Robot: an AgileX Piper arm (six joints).
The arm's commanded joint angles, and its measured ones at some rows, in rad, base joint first. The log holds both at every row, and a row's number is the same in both.
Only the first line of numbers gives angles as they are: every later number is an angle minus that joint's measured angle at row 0.
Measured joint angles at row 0: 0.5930, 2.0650, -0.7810, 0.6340, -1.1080, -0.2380
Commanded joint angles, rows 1 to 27: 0.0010, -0.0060, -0.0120, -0.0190, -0.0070, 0.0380; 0.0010, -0.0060, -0.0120, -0.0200, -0.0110, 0.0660; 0.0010, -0.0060, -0.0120, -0.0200, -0.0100, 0.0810; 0.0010, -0.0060, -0.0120, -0.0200, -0.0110, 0.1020; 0.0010, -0.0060, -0.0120, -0.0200, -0.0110, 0.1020; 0.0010, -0.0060, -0.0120, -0.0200, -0.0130, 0.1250; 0.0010, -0.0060, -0.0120, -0.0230, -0.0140, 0.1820; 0.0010, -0.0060, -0.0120, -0.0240, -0.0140, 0.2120; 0.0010, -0.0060, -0.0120, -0.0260, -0.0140, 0.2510; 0.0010, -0.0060, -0.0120, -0.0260, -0.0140, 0.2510; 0.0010, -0.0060, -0.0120, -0.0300, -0.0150, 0.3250; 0.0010, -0.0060, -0.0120, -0.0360, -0.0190, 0.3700; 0.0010, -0.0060, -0.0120, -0.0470, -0.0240, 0.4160; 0.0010, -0.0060, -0.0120, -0.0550, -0.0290, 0.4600; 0.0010, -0.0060, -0.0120, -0.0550, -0.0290, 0.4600; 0.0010, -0.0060, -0.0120, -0.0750, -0.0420, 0.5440; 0.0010, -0.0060, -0.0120, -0.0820, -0.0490, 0.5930; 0.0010, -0.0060, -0.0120, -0.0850, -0.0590, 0.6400; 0.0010, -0.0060, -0.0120, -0.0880, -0.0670, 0.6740; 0.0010, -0.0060, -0.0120, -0.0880, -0.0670, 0.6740; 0.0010, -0.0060, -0.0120, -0.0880, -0.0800, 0.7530; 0.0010, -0.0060, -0.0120, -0.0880, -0.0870, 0.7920; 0.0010, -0.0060, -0.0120, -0.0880, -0.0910, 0.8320; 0.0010, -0.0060, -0.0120, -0.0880, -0.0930, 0.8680; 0.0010, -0.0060, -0.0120, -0.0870, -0.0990, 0.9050; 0.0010, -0.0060, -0.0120, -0.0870, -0.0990, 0.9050; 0.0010, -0.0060, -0.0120, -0.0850, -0.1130, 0.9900
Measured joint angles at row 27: -0.0010, 0.0070, 0.0060, -0.0380, -0.0400, 0.8540
